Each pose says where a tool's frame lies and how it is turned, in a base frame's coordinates. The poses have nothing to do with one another.
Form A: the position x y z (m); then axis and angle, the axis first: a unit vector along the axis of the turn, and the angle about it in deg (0 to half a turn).
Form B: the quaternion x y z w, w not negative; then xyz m. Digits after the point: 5 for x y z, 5 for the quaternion.
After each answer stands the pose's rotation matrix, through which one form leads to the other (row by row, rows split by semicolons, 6 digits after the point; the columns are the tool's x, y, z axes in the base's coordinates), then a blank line. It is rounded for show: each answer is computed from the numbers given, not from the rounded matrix.
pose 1, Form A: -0.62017 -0.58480 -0.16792 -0.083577 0.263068 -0.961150 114.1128
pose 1, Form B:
-0.07014 0.22077 -0.80660 0.54381 -0.62017 -0.58480 -0.16792
-0.398696 0.846315 0.353261; -0.908252 -0.311057 -0.279861; -0.126966 -0.432429 0.892684

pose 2, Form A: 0.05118 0.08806 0.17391 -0.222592 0.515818 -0.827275 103.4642
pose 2, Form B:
-0.17476 0.40498 -0.64951 0.61934 0.05118 0.08806 0.17391
-0.171754 0.662987 0.728662; -0.946089 0.095181 -0.309607; -0.274620 -0.742555 0.610897

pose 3, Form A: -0.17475 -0.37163 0.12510 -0.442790 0.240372 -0.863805 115.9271
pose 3, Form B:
-0.37536 0.20377 -0.73226 0.53046 -0.17475 -0.37163 0.12510
-0.155440 0.623893 0.765895; -0.929834 -0.354186 0.099806; 0.333538 -0.696641 0.635172

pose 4, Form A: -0.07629 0.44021 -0.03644 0.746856 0.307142 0.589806 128.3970
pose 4, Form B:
0.67240 0.27652 0.53101 0.43525 -0.07629 0.44021 -0.03644
0.283136 -0.090379 0.954812; 0.834113 -0.468178 -0.291660; 0.473382 0.879000 -0.057171

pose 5, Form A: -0.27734 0.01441 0.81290 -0.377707 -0.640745 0.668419 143.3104
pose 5, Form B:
-0.35851 -0.60818 0.63445 0.31473 -0.27734 0.01441 0.81290
-0.544823 0.036714 -0.837747; 0.835447 -0.062114 -0.546049; -0.072083 -0.997394 0.003168

